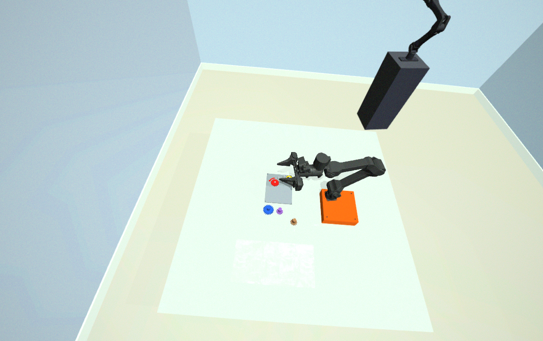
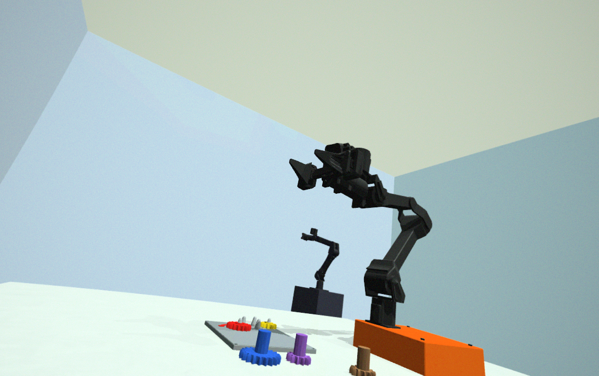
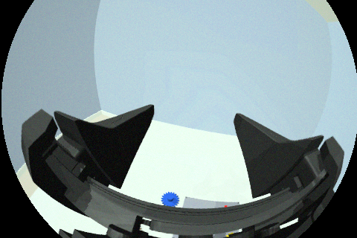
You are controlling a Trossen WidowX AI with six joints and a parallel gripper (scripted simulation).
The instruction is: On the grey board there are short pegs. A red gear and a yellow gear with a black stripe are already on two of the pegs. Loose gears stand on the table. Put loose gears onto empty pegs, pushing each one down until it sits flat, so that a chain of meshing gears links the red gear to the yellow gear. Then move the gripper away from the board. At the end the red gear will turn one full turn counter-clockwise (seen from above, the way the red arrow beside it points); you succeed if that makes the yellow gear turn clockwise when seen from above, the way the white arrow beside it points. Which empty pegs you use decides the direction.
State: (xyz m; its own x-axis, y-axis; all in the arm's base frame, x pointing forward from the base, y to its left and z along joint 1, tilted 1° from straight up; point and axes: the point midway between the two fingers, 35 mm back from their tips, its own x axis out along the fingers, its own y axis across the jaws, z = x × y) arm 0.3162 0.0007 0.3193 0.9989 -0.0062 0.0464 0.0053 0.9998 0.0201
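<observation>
Now: gripper tip 11 cm past the brown gear, 12 cm to the right of it and 36 cm above it. The rest, counted from my gripper tip: blue gear (3 cm ahead, 3 cm to the left, 36 cm below); purple gear (4 cm behind, 4 cm to the left, 36 cm below); red gear (3 cm behind, 15 cm to the right, 36 cm below).
</observation>
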